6 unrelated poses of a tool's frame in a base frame.
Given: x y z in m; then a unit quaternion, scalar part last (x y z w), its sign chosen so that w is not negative.
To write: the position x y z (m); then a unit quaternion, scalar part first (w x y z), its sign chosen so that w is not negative. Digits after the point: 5 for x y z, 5 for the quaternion.
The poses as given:
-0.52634 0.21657 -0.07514 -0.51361 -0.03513 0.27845 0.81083
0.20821 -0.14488 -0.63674 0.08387 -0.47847 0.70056 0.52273
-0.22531 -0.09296 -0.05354 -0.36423 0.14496 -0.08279 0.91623
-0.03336 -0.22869 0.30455 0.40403 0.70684 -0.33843 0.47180
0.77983 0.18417 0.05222 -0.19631 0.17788 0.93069 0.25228
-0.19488 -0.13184 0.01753 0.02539 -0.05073 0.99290 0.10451
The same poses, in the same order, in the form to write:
-0.52634 0.21657 -0.07514 0.81083 -0.51361 -0.03513 0.27845
0.20821 -0.14488 -0.63674 0.52273 0.08387 -0.47847 0.70056
-0.22531 -0.09296 -0.05354 0.91623 -0.36423 0.14496 -0.08279
-0.03336 -0.22869 0.30455 0.47180 0.40403 0.70684 -0.33843
0.77983 0.18417 0.05222 0.25228 -0.19631 0.17788 0.93069
-0.19488 -0.13184 0.01753 0.10451 0.02539 -0.05073 0.99290

